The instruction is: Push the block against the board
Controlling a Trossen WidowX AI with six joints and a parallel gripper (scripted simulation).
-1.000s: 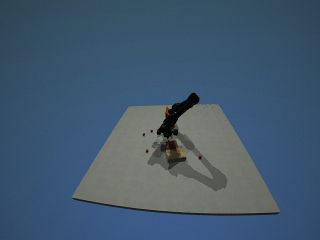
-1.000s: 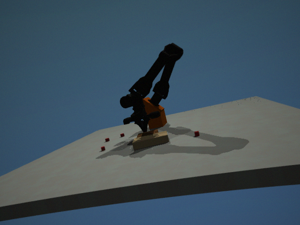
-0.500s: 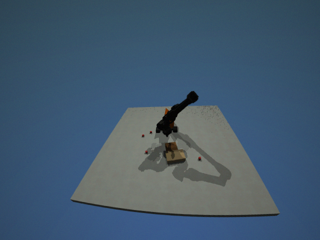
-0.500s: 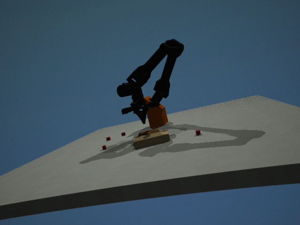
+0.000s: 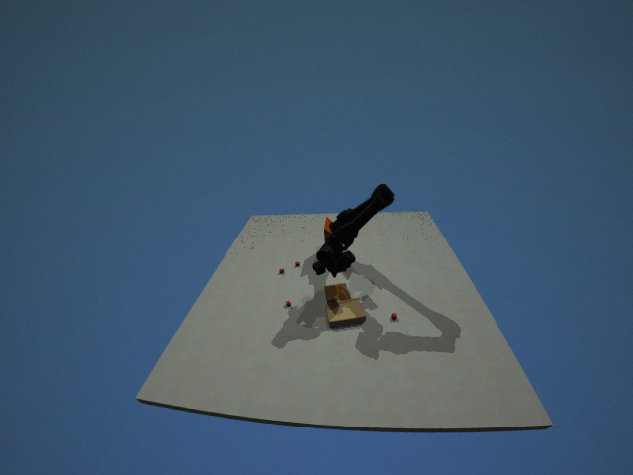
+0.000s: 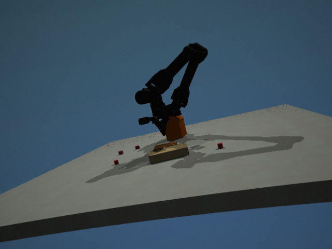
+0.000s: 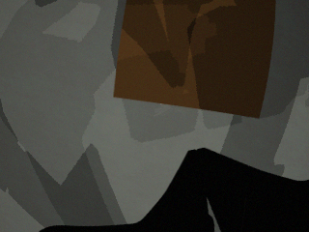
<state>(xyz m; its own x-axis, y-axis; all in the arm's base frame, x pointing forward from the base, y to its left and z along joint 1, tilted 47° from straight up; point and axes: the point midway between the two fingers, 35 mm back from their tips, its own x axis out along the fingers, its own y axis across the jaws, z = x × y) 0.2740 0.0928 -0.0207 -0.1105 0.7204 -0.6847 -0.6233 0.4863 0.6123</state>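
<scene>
The brown square block lies 6 cm ahead of my gripper tip, 5 cm below it and 2 cm to the left of it. From my gripper tip the other things lie so: tan board 15 cm ahead, 7 cm to the left, 5 cm below.
</scene>
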